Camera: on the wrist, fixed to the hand. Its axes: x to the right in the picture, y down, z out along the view.
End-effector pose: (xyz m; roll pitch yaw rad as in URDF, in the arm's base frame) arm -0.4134 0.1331 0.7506 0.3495 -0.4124 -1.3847
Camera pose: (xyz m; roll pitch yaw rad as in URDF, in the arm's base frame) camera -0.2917 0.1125 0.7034 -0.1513 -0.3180 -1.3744
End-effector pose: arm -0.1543 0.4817 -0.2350 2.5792 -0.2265 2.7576
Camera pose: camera -0.1371 0.4997 -0.1052 2.0637 -0.2914 2.8292
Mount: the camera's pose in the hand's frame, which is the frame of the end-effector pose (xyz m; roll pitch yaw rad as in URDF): 0.0202 0.0881 -0.0964 -0.4982 0.0920 -0.0232
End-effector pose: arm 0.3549 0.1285 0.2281 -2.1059 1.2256 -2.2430
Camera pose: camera 0.2662 0.2224 0.2001 -2.7579 1.1535 -2.4097
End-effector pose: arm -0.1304 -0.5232 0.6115 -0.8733 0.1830 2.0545
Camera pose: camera -0.1134 -0.5184 0.4805 -1.3881 0.2236 1.9670
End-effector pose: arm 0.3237 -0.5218 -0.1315 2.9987 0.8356 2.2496
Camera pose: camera 0.3221 -0.4028 -0.0741 2.5365 0.7472 2.2986
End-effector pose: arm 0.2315 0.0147 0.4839 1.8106 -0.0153 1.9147
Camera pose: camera 0.1568 0.0076 0.5927 1.3120 -0.0146 2.0096
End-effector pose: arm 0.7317 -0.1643 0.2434 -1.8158 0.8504 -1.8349
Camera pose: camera 0.6295 -0.1021 0.1873 -2.4015 0.8019 -1.9553
